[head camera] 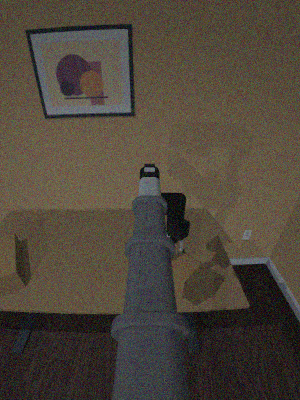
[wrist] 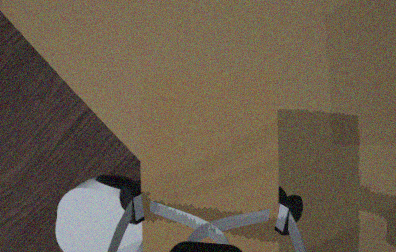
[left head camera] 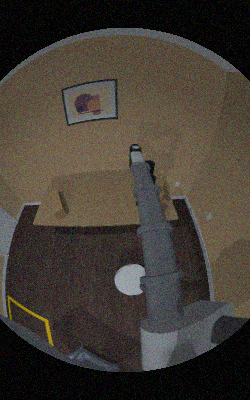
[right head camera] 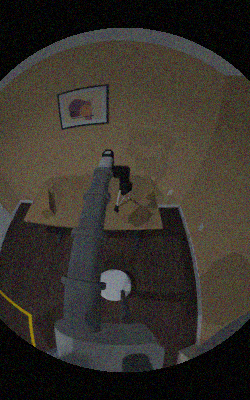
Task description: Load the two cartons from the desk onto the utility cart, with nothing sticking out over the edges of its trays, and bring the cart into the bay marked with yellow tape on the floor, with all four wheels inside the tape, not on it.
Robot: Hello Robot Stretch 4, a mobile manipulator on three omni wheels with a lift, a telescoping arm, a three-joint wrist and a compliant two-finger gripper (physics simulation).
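Places are measured from the robot's base along level axes (x left, y down, z back), in metres.
Where they show: gripper, fingertip midpoint: (wrist: 210, 196); robot's base, origin of the base link: (left head camera: 130, 278) (right head camera: 113, 284).
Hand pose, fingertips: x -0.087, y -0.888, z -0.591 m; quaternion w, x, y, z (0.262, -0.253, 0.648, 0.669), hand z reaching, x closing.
Observation:
Each offset is from my fingertips to the top centre of the thing. Level surfaces: height alone.
My gripper (wrist: 210, 196) (right head camera: 127, 202) is shut on a tan carton @(dx +0.004, dy -0.050, dz -0.004 m) (wrist: 210, 150), whose two sides touch the fingertips in the wrist view. The carton is held above the desk @(dy +0.196 m) (wrist: 75, 40) (head camera: 90, 285) (left head camera: 105, 212) near its right end, and its shadow falls on the top to the right. In the head camera view the arm hides much of the gripper, and the carton blends with the desk. The other carton @(dx +0.827, dy +0.078, dz -0.113 m) (head camera: 22, 262) (left head camera: 63, 202) (right head camera: 52, 201) stands upright on the desk's left part. I cannot make out the utility cart for certain.
Yellow tape (left head camera: 29, 308) (right head camera: 31, 327) marks the floor at lower left. A white round object (left head camera: 130, 279) (right head camera: 115, 285) (wrist: 95, 217) is low in front of the desk. A grey object (left head camera: 92, 356) shows at the bottom edge. A wall with a framed picture (head camera: 82, 72) stands behind the desk.

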